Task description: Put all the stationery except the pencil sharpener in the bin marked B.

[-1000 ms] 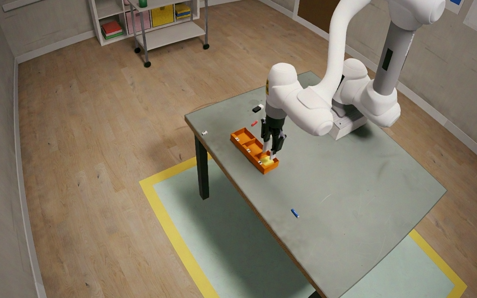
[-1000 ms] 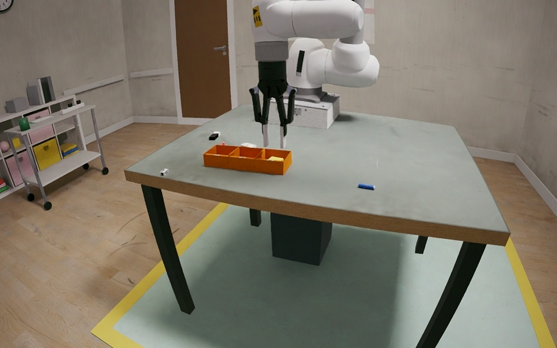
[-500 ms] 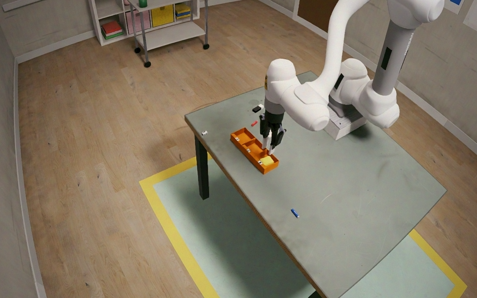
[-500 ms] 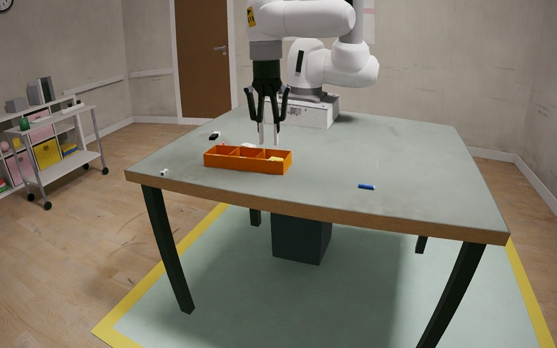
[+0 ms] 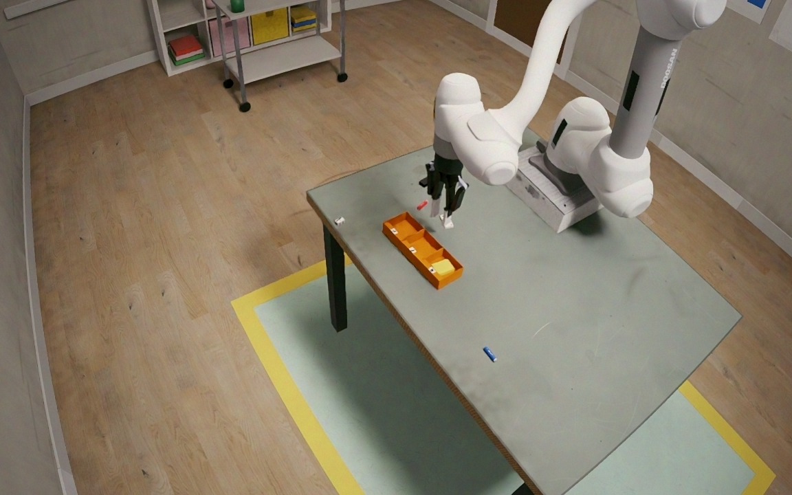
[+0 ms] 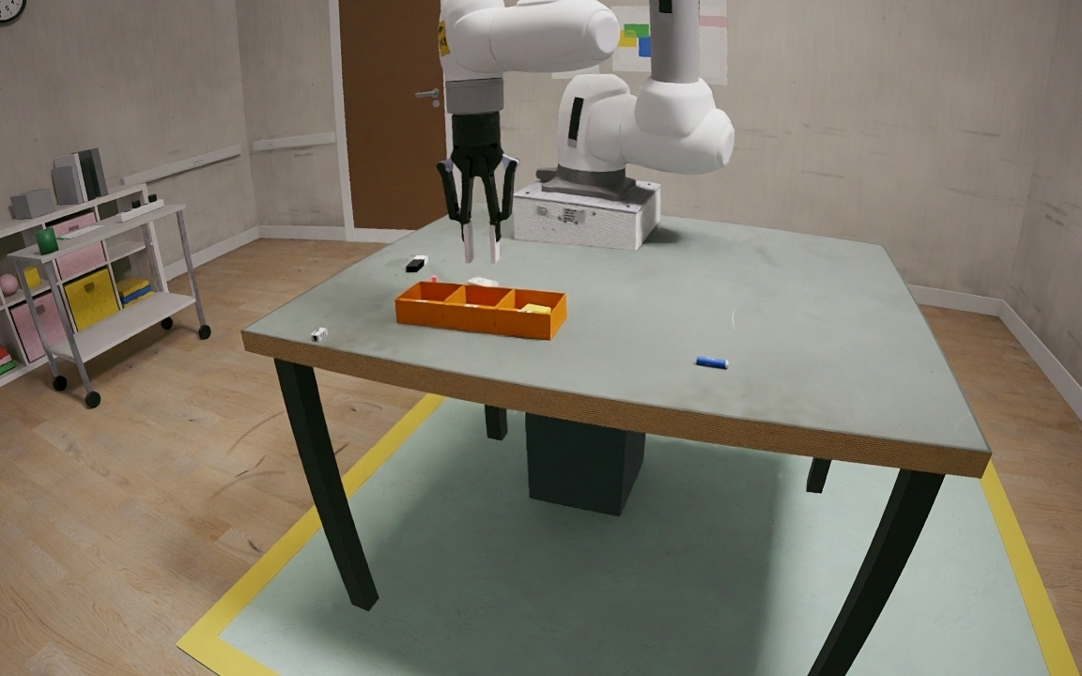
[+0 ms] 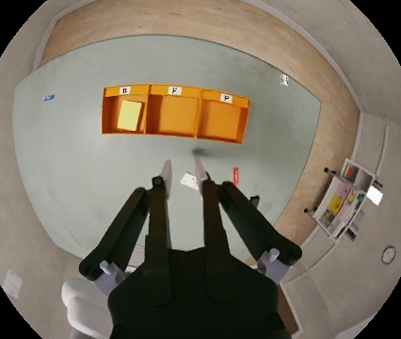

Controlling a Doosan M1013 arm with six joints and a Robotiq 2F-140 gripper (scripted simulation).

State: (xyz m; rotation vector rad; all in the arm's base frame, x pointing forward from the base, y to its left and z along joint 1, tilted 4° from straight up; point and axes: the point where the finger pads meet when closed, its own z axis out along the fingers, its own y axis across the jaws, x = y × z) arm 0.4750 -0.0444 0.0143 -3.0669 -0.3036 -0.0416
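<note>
My hand is 21 cm to the left of the black piece, 12 cm past it and 9 cm above it. From my hand the other things lie so: orange bin 8 cm below, 8 cm ahead, 3 cm to the left; then yellow sticky pad 11 cm to the left, 9 cm below, 7 cm ahead; then flat white piece 9 cm below, 6 cm behind, 3 cm to the right.
</note>
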